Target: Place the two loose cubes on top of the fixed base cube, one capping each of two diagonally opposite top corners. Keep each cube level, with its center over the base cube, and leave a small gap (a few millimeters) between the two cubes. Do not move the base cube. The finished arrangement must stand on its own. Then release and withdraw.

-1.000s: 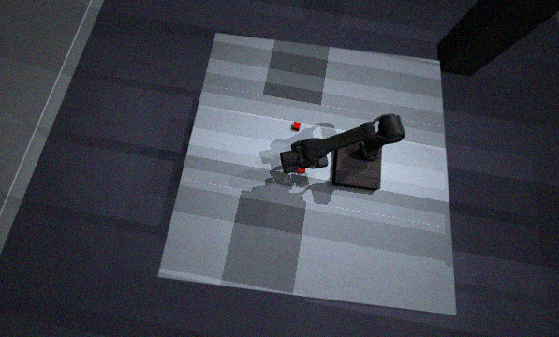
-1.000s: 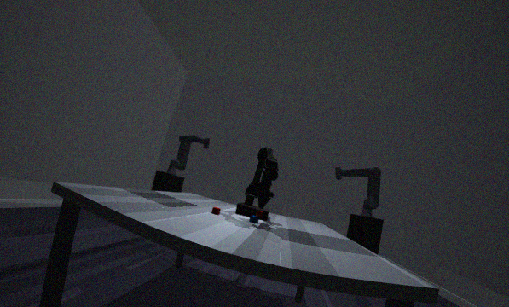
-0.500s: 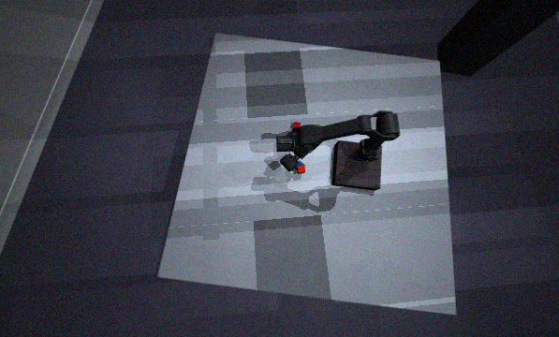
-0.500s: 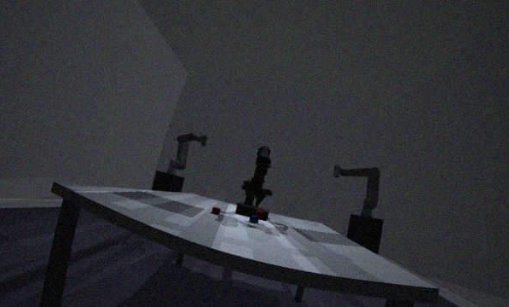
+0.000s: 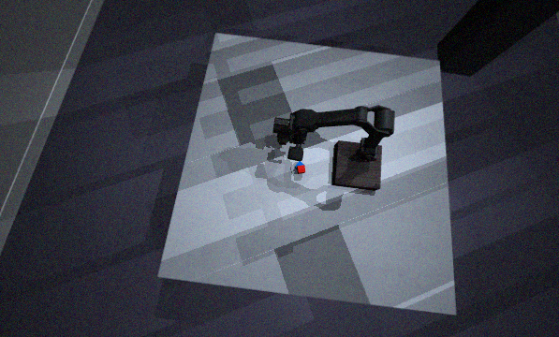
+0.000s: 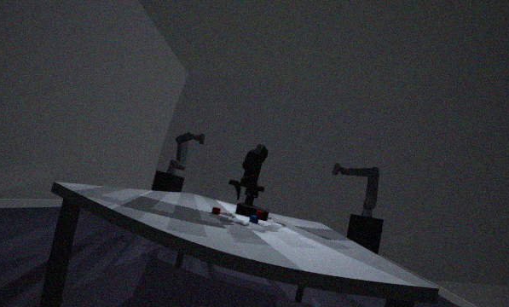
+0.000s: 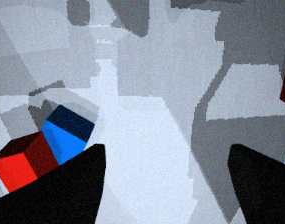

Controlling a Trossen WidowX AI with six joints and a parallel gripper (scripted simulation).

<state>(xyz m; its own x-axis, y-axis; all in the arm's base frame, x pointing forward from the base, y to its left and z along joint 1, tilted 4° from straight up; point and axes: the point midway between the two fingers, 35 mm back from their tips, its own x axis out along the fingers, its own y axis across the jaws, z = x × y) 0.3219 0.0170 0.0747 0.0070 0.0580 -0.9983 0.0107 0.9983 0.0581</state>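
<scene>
Right now the red cube is 130 mm to the right of my gripper tip, 80 mm below it and 10 mm ahead of it. Also, from my gripper tip: blue cube: 80 mm below, 70 mm to the left, 40 mm behind.
</scene>
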